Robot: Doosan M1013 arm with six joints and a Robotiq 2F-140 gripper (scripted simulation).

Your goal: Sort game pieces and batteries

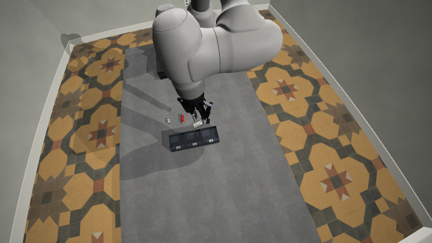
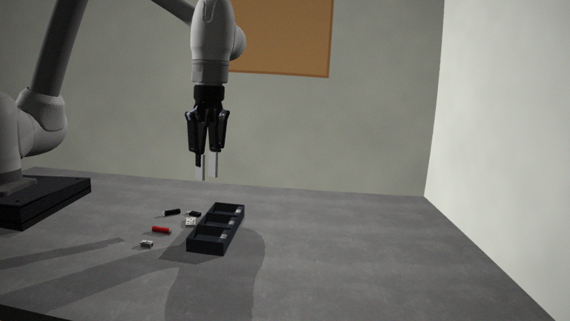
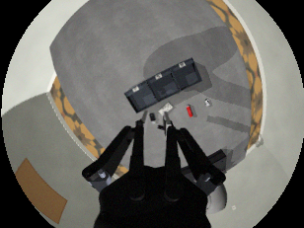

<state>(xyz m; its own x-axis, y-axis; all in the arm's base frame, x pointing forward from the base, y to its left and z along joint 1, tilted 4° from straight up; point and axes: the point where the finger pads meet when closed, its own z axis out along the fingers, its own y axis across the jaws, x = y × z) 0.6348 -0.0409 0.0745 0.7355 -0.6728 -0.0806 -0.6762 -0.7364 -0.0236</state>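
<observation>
Now: the white domino 150 mm below my hand, 40 mm behind it and 10 mm to the right of it. Round my hand: black three-compartment bin (140 mm below, 60 mm to the right, 40 mm ahead); black battery (150 mm below, 100 mm behind, 40 mm to the left); red battery (150 mm below, 100 mm behind, 80 mm to the right).
</observation>
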